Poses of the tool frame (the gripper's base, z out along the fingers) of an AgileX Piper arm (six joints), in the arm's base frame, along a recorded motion.
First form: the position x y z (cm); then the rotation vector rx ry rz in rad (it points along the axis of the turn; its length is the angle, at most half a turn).
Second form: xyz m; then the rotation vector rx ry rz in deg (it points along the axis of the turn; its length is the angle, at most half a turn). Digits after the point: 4 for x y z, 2 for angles.
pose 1, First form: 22.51, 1.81, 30.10, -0.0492, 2.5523, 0.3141
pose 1, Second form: 0.2251, 0.0181, 0.3010, -2.82, 146.24, 18.00
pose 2, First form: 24.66, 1.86, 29.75, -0.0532, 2.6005, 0.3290
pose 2, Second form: 0.2466, 0.0186, 0.2975, -3.05, 149.00, 18.85
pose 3, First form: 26.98, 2.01, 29.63, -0.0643, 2.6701, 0.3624
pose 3, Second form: 0.2698, 0.0201, 0.2963, -3.68, 152.99, 20.76
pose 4, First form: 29.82, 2.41, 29.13, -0.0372, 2.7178, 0.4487
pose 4, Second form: 0.2982, 0.0241, 0.2913, -2.13, 155.72, 25.71
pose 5, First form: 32.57, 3.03, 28.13, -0.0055, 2.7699, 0.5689
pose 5, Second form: 0.3257, 0.0303, 0.2813, -0.32, 158.70, 32.60
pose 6, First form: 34.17, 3.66, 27.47, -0.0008, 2.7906, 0.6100
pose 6, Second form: 0.3417, 0.0366, 0.2747, -0.05, 159.89, 34.95
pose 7, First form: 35.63, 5.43, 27.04, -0.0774, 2.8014, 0.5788
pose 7, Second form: 0.3563, 0.0543, 0.2704, -4.43, 160.51, 33.16
